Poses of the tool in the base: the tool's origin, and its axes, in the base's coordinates. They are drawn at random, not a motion.
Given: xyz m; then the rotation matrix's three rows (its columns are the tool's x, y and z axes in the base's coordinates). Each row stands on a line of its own.
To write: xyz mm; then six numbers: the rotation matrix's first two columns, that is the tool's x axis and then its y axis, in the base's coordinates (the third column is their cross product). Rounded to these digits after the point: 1 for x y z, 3 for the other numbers.
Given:
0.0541 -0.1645 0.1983
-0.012 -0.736 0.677
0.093 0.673 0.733
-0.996 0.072 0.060
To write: 54.1 -164.5 198.3 -0.012 0.093 -0.996 -0.736 0.673 0.072
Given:
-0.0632 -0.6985 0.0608
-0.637 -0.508 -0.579
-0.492 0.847 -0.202
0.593 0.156 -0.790
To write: -63.2 -698.5 60.8 -0.637 -0.492 0.593 -0.508 0.847 0.156
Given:
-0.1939 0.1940 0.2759
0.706 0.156 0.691
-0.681 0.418 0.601
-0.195 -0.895 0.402
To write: -193.9 194.0 275.9 0.706 -0.681 -0.195 0.156 0.418 -0.895
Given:
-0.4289 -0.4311 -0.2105
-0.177 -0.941 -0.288
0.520 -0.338 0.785
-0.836 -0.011 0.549
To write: -428.9 -431.1 -210.5 -0.177 0.520 -0.836 -0.941 -0.338 -0.011
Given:
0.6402 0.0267 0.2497
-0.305 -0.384 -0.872
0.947 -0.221 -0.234
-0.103 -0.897 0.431
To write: 640.2 26.7 249.7 -0.305 0.947 -0.103 -0.384 -0.221 -0.897
